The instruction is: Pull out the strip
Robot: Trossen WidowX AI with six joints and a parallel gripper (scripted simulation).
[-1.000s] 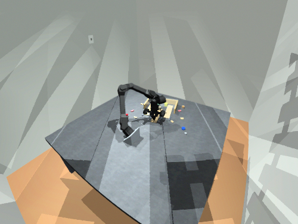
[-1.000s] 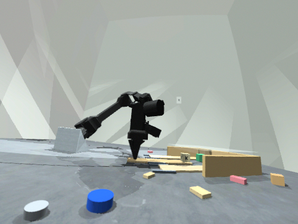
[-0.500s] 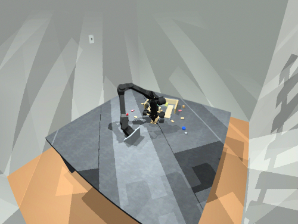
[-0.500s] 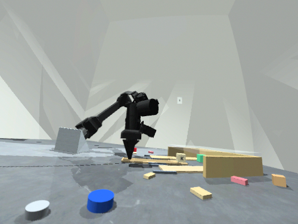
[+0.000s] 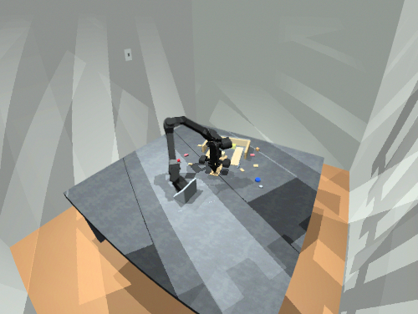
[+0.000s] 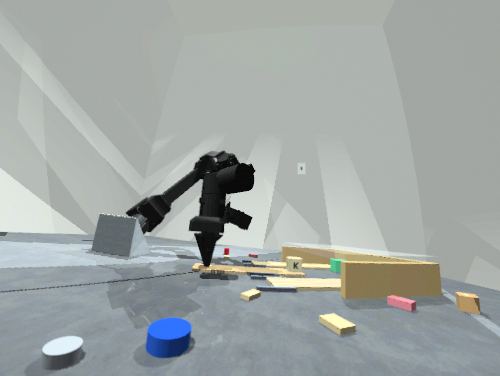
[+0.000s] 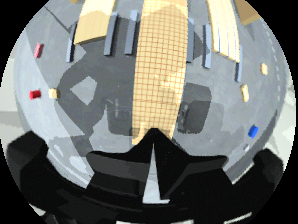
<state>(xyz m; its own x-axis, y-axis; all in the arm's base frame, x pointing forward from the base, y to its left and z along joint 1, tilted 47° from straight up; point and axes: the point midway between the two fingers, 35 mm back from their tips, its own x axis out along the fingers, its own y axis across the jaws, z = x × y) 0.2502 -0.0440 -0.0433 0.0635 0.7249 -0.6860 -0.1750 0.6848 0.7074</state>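
My gripper tip is now 220 mm short of the strip and 140 mm to the right of it. Round my gripper tip: blue disc 40 mm ahead, 260 mm to the right; then orange block 390 mm ahead, 160 mm to the right; then green cube 330 mm ahead, 110 mm to the left, 10 mm above.
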